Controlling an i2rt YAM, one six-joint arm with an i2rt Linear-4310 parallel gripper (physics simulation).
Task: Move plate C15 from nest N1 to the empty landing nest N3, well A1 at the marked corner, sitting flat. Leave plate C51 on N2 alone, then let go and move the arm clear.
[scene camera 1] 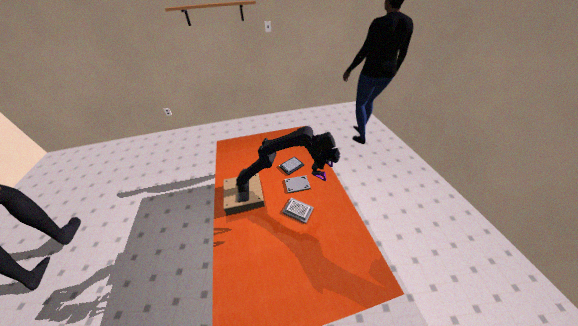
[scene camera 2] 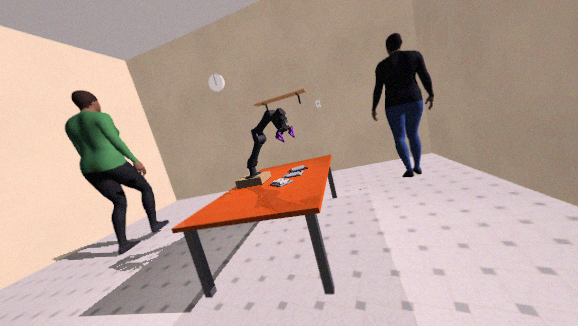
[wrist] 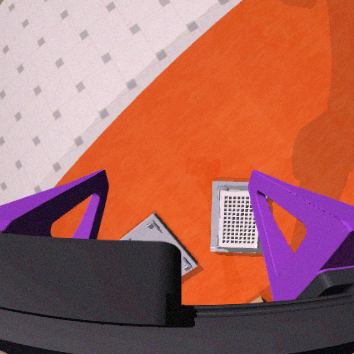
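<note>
A white plate with a grid of wells (scene camera 1: 299, 207) (scene camera 2: 281, 182) (wrist: 237, 220) sits in a grey nest at the near end of the row. The empty nest N3 (scene camera 1: 297, 184) (scene camera 2: 294, 174) (wrist: 150, 232) is in the middle, a bare grey block with corner marks. Another plate, greyish (scene camera 1: 291, 165) (scene camera 2: 298, 168), sits in the far nest; it does not show in the wrist view. The labels C15 and C51 cannot be read. My gripper (scene camera 1: 325, 170) (scene camera 2: 287, 137) (wrist: 178, 177) is open and empty, high above the table. In the wrist view its right finger partly covers the white plate.
The arm's wooden base block (scene camera 1: 230, 192) (scene camera 2: 244, 183) stands beside the row of nests on the orange table (scene camera 1: 260, 280) (scene camera 2: 240, 210). One person in black (scene camera 1: 390, 50) (scene camera 2: 404, 75) and one in green (scene camera 2: 97, 140) stand on the floor away from the table.
</note>
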